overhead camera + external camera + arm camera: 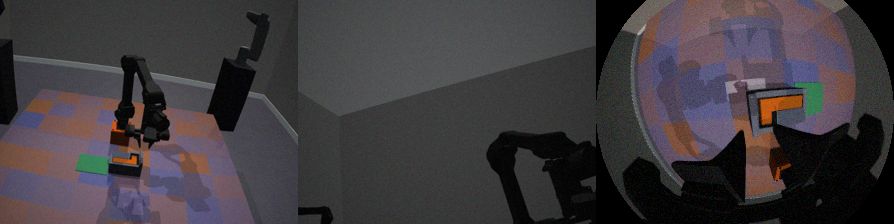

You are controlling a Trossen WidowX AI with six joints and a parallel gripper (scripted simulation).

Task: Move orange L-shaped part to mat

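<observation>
My gripper tip is now 100 mm above the orange L-shaped part, 60 mm to the left of it and 10 mm past it. The rest, counted from my gripper tip: green mat: 230 mm to the right, 160 mm below, 30 mm behind.
</observation>
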